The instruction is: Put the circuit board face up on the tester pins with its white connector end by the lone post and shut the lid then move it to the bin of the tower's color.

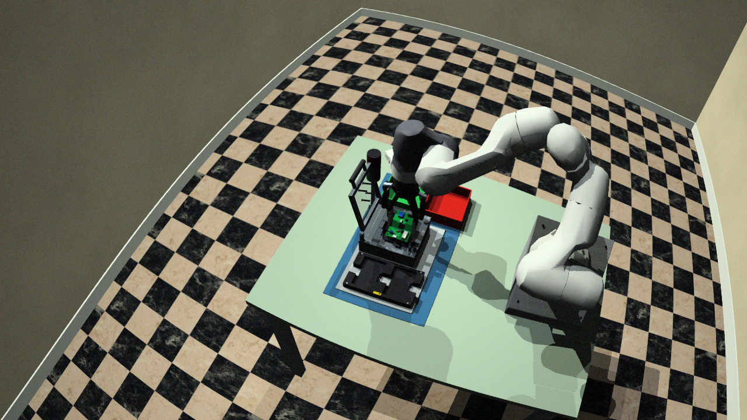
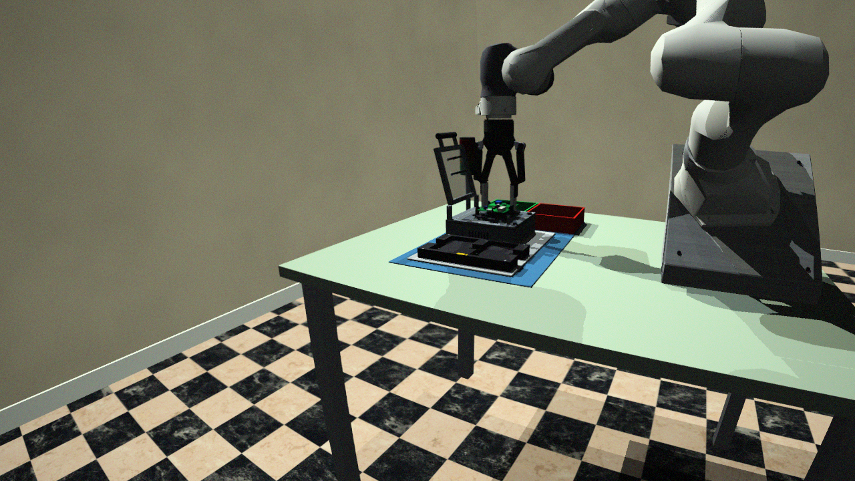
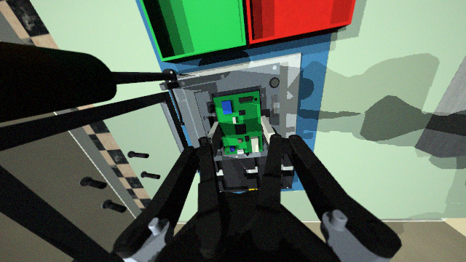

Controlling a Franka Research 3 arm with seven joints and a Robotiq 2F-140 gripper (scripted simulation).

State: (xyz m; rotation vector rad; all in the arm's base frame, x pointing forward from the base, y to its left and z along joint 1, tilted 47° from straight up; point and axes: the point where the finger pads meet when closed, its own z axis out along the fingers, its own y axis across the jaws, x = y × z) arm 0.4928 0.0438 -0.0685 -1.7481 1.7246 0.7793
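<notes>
Right now my hand is 20 mm above the green circuit board. The rest, counted from my hand: tester plate 10 mm ahead, 10 mm to the left, 40 mm below; then tester lid 130 mm ahead, 80 mm above; then green bin 50 mm ahead, 200 mm to the right, 90 mm below.
</notes>
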